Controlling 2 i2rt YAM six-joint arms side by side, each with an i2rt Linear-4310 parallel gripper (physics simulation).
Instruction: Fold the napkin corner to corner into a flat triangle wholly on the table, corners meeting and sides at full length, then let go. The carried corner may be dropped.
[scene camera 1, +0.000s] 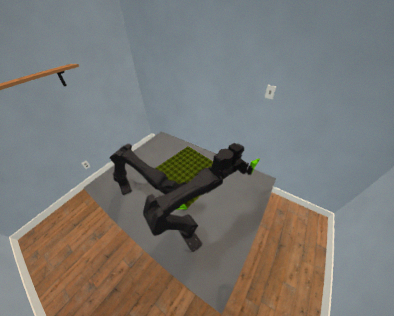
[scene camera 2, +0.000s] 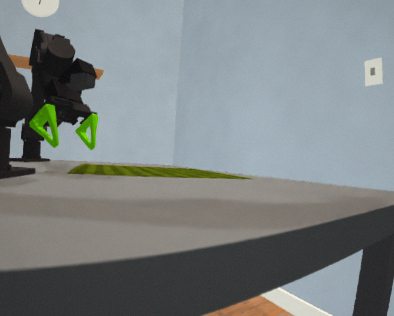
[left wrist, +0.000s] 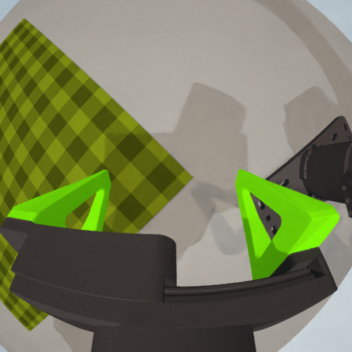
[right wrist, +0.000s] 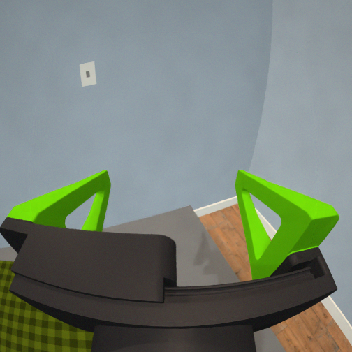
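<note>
The green checked napkin (scene camera 1: 182, 167) (scene camera 2: 150, 172) (left wrist: 75, 135) (right wrist: 30, 320) lies flat on the grey table (scene camera 1: 225, 250) (scene camera 2: 150, 225) (left wrist: 150, 55) (right wrist: 192, 240); no fold shows in its visible part. The arms cover part of it in scene camera 1. My left gripper (scene camera 1: 183, 207) (scene camera 2: 74, 147) (left wrist: 172, 176) is open, points down and is above the table; one napkin corner appears between its fingers in the left wrist view, below them and untouched. My right gripper (scene camera 1: 255, 163) (right wrist: 172, 177) is open and raised, pointing outward past the napkin toward the wall.
In scene camera 1, my right arm (scene camera 1: 187, 191) reaches across in front of my left arm (scene camera 1: 145, 170) and part of the napkin. The right arm's base plate (left wrist: 337, 137) shows at the right of the left wrist view. The table's far corner (right wrist: 189, 209) shows in the right wrist view.
</note>
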